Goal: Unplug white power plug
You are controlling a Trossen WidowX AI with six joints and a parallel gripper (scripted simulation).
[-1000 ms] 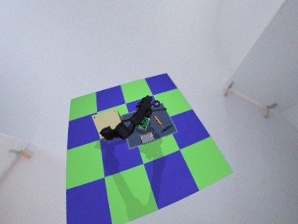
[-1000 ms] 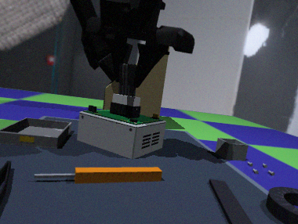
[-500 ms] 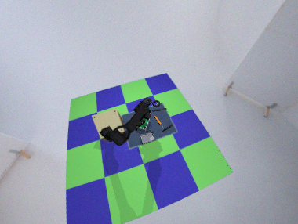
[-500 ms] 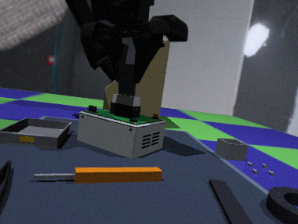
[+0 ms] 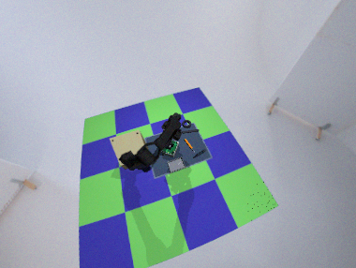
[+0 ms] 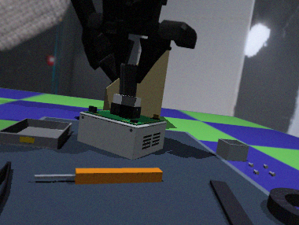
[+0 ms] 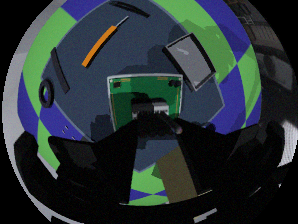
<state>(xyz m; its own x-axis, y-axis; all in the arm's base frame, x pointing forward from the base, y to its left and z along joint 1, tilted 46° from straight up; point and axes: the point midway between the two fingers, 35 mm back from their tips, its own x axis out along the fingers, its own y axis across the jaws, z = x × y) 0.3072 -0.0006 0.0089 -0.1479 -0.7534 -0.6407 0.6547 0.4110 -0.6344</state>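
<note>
Right now my gripper tip is 30 mm above the white power plug. Also, from my gripper tip: black bar (220 mm ahead, 110 mm below, 90 mm to the left); dark mat (110 mm below, 50 mm ahead).
</note>
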